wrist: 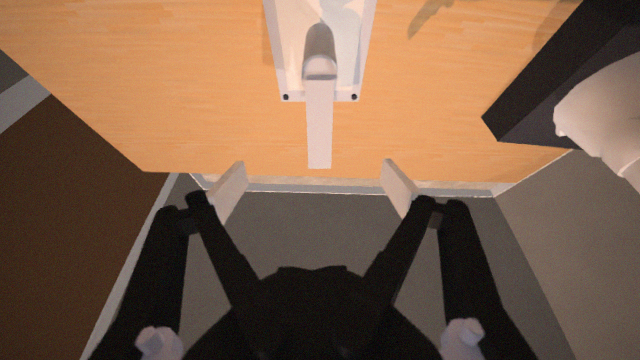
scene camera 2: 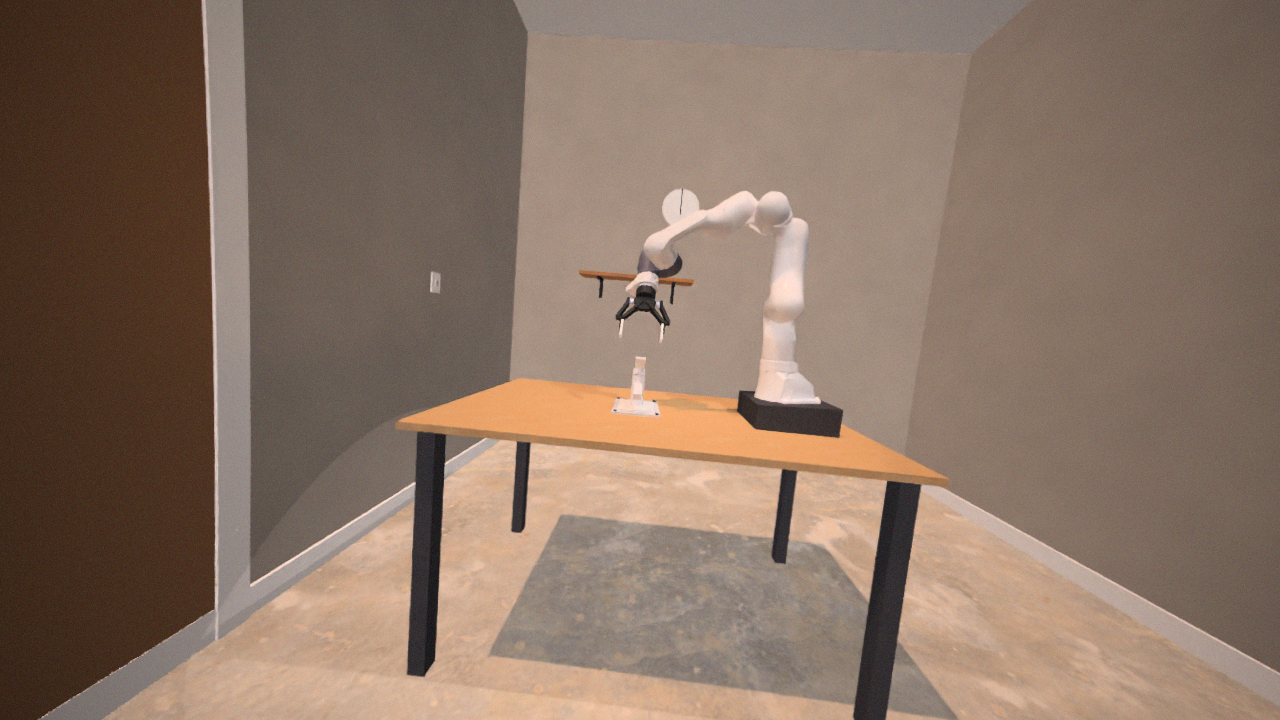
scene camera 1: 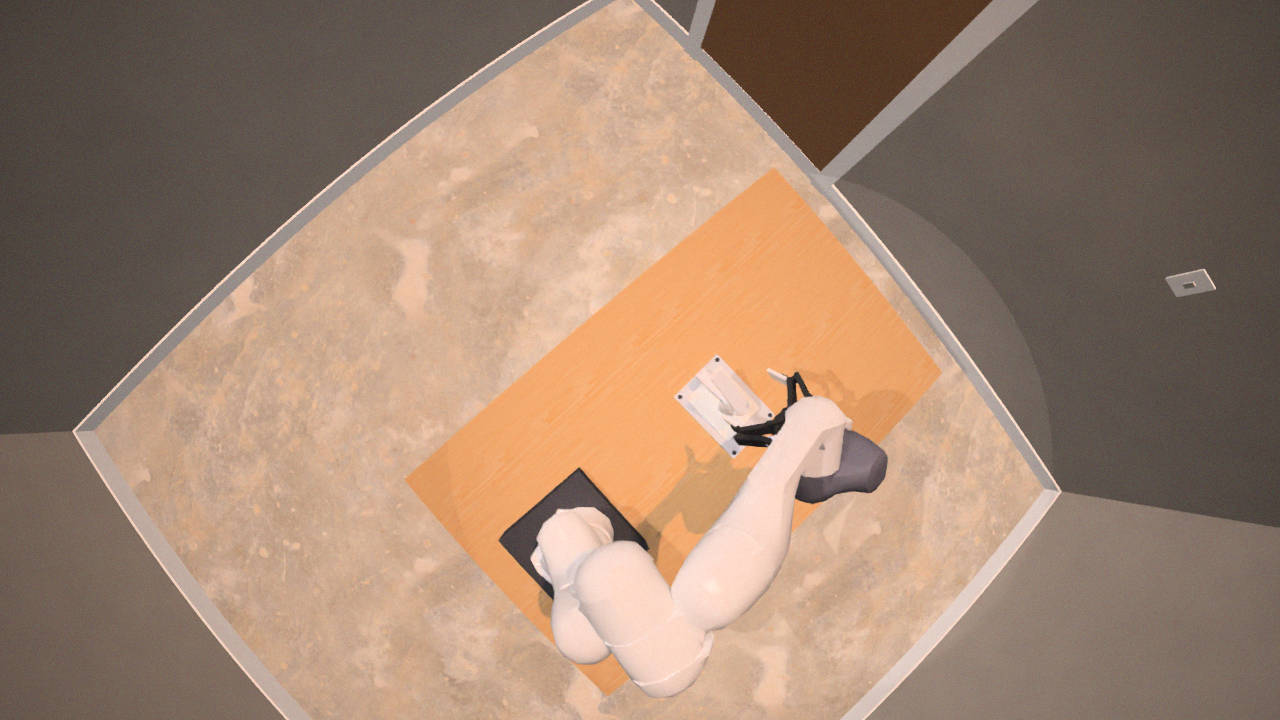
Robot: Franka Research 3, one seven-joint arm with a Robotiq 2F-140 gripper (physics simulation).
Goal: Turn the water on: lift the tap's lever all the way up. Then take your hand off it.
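Note:
A white tap (scene camera 2: 637, 386) stands upright on its white base plate (scene camera 1: 693, 409) (scene camera 2: 624, 410) (wrist: 295, 96). Its flat lever (scene camera 2: 640, 362) (wrist: 319, 125) slants up from the top of the body, its free end raised; the exact angle is hard to tell. My gripper (scene camera 1: 756, 403) (scene camera 2: 641, 335) (wrist: 313, 171) is wide open, with nothing between its fingers. In the scene camera 2 view its fingertips hang a little above the lever's end, with a gap. In the wrist view the lever's end shows centrally between the pads, touching neither. In the scene camera 1 view one finger overlaps the plate.
The tap's plate rests on a wooden table (scene camera 1: 572, 394) (scene camera 2: 537, 420) (wrist: 150, 100). The arm's black base block (scene camera 1: 572, 488) (scene camera 2: 787, 417) (wrist: 525, 95) stands on the same table to one side. A wall shelf (scene camera 2: 617, 276) and a round clock (scene camera 2: 673, 204) show behind the arm.

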